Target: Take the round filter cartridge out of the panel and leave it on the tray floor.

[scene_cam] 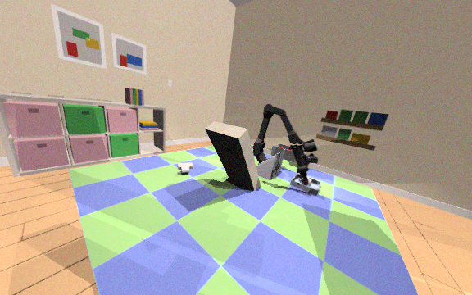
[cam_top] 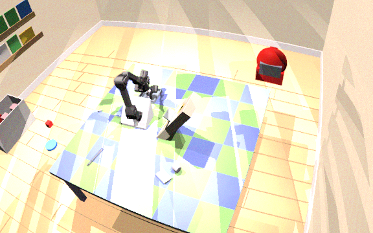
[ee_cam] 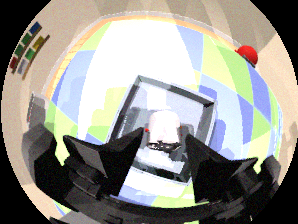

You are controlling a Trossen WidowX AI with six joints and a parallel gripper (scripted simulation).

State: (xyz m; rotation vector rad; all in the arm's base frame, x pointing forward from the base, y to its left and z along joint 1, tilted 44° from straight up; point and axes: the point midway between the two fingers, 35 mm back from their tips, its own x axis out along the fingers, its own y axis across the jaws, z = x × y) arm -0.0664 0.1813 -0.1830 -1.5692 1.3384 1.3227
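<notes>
Now: gripper tip 10 mm to the left of the round filter cartridge and 10 mm above it. The rest, counted from my gripper tip: service panel 400 mm ahead, 260 mm to the right, 120 mm above; dark tray 40 mm below, 10 mm to the left.
</notes>
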